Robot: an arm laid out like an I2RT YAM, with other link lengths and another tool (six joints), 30 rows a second.
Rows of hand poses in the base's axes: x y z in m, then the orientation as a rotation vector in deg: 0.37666 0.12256 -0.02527 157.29 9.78 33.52; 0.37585 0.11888 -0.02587 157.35 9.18 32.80; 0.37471 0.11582 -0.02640 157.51 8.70 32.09; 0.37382 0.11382 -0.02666 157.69 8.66 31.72; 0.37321 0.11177 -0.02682 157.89 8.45 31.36; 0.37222 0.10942 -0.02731 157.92 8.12 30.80; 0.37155 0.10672 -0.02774 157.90 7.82 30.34; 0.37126 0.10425 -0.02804 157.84 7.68 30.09; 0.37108 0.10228 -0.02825 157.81 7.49 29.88; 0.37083 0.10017 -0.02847 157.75 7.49 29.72; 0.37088 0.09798 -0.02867 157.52 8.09 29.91; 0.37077 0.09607 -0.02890 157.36 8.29 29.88; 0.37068 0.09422 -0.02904 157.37 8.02 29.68; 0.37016 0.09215 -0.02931 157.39 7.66 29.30; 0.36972 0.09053 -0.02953 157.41 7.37 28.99
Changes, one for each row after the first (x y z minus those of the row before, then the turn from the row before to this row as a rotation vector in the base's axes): -0.00081 -0.00368 -0.00060 -0.04 0.42 -0.51; -0.00114 -0.00306 -0.00053 0.05 0.45 -0.42; -0.00089 -0.00200 -0.00026 0.10 0.28 -0.06; -0.00061 -0.00205 -0.00016 0.14 0.25 -0.17; -0.00099 -0.00235 -0.00049 -0.06 0.34 -0.31; -0.00067 -0.00270 -0.00043 -0.08 0.27 -0.28; -0.00029 -0.00247 -0.00030 -0.09 0.14 -0.14; -0.00018 -0.00197 -0.00021 -0.05 0.11 -0.17; -0.00025 -0.00211 -0.00022 -0.09 0.10 -0.03; 0.00005 -0.00219 -0.00020 -0.24 -0.09 0.41; -0.00011 -0.00191 -0.00023 -0.18 0.02 0.11; -0.00009 -0.00185 -0.00014 -0.01 0.10 -0.21; -0.00052 -0.00207 -0.00027 -0.02 0.22 -0.30; -0.00044 -0.00162 -0.00022 -0.01 0.18 -0.24
